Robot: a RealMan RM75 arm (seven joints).
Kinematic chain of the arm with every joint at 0, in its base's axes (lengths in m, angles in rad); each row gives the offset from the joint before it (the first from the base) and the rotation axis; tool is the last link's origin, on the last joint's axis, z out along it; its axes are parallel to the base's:
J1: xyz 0 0 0.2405 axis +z
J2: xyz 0 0 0 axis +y
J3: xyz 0 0 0.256 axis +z
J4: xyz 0 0 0 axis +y
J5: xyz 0 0 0.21 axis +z
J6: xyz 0 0 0 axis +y
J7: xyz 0 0 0.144 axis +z
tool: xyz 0 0 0
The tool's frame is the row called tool.
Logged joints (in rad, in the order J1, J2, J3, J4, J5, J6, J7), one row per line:
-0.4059 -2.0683 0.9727 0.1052 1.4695 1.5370 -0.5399
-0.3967 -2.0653 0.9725 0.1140 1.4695 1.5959 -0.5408
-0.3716 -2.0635 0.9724 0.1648 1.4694 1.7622 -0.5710
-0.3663 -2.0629 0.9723 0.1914 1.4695 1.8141 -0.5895
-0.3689 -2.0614 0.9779 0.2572 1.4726 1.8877 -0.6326
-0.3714 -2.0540 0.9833 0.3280 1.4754 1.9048 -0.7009
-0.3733 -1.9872 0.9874 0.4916 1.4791 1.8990 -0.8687
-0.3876 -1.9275 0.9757 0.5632 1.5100 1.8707 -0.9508
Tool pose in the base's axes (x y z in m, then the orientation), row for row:
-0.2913 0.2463 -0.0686 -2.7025 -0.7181 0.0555
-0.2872 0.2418 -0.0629 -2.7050 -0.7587 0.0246
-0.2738 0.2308 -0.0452 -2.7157 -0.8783 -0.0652
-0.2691 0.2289 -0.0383 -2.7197 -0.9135 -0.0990
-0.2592 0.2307 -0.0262 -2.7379 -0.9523 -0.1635
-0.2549 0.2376 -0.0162 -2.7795 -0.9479 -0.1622
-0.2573 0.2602 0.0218 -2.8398 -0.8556 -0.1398
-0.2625 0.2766 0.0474 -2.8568 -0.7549 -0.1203
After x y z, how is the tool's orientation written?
As angles about the fixed x, y, z axes (roll, pitch, yaw), in radians.
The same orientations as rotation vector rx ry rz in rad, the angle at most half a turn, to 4 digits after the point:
-2.5293 -0.2827 -0.9358
-2.5245 -0.2546 -1.0006
-2.5101 -0.1725 -1.1928
-2.5085 -0.1390 -1.2528
-2.5276 -0.0591 -1.3344
-2.5637 -0.0321 -1.3429
-2.6535 0.0018 -1.2321
-2.7092 0.0091 -1.0937

